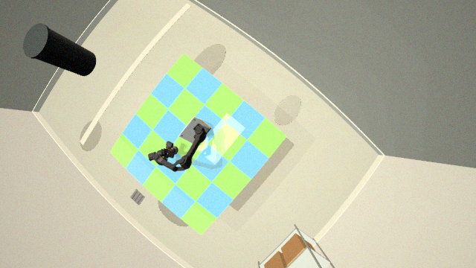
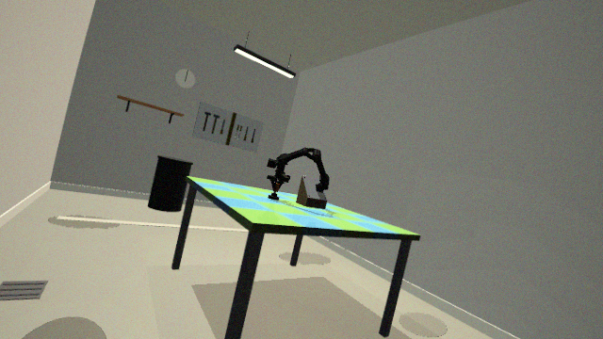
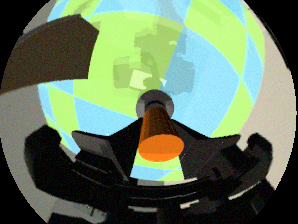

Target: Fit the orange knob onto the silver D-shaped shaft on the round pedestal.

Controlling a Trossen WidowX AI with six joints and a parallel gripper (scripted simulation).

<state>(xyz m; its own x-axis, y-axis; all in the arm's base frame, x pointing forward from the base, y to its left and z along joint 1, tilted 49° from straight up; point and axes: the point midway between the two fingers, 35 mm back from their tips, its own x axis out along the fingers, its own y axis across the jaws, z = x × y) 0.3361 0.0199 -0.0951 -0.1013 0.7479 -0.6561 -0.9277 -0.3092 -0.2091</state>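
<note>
The dark pedestal is 4 cm below my gripper tip. From my gripper tip the other things lie so: orange knob 3 cm above.
</note>
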